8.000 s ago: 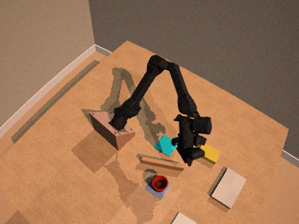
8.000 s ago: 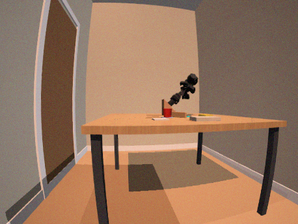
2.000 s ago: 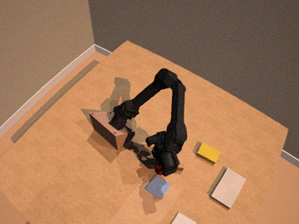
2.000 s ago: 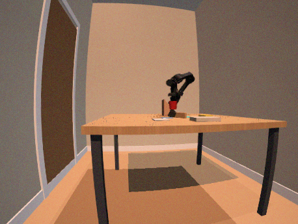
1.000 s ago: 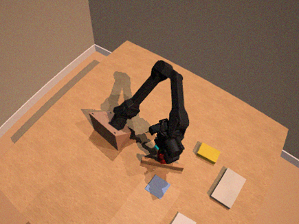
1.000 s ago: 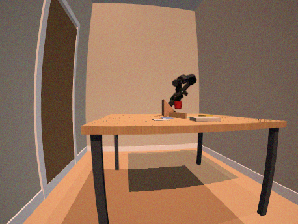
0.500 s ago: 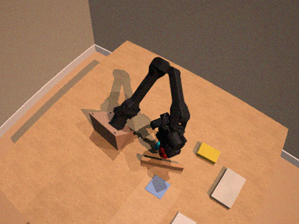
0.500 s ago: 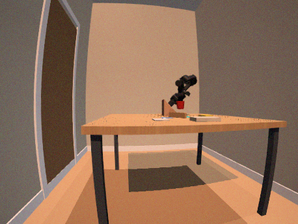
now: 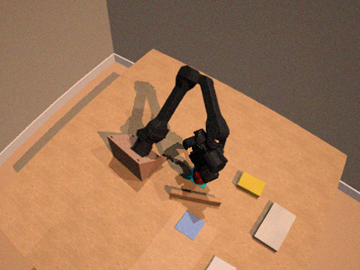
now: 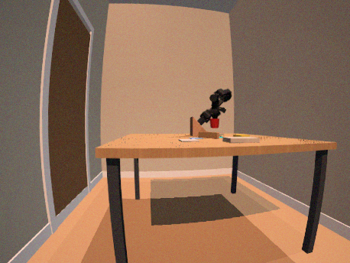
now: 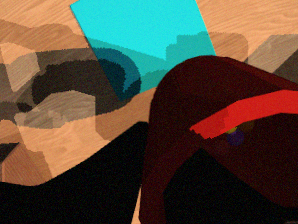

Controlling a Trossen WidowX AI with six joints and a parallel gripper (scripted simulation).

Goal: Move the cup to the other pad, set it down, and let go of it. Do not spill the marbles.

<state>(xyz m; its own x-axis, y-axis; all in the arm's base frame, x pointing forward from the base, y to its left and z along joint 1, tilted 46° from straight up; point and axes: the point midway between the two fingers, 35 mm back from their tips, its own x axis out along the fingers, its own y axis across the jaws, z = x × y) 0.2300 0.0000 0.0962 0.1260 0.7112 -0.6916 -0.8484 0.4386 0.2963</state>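
My gripper tip is now 3 cm to the right of the teal pad and 12 cm above it. Round my gripper tip: red cup 3 cm ahead, 2 cm to the right; low wooden bar 5 cm ahead, 8 cm to the right, 10 cm below; light blue pad 9 cm ahead, 18 cm to the right, 12 cm below.
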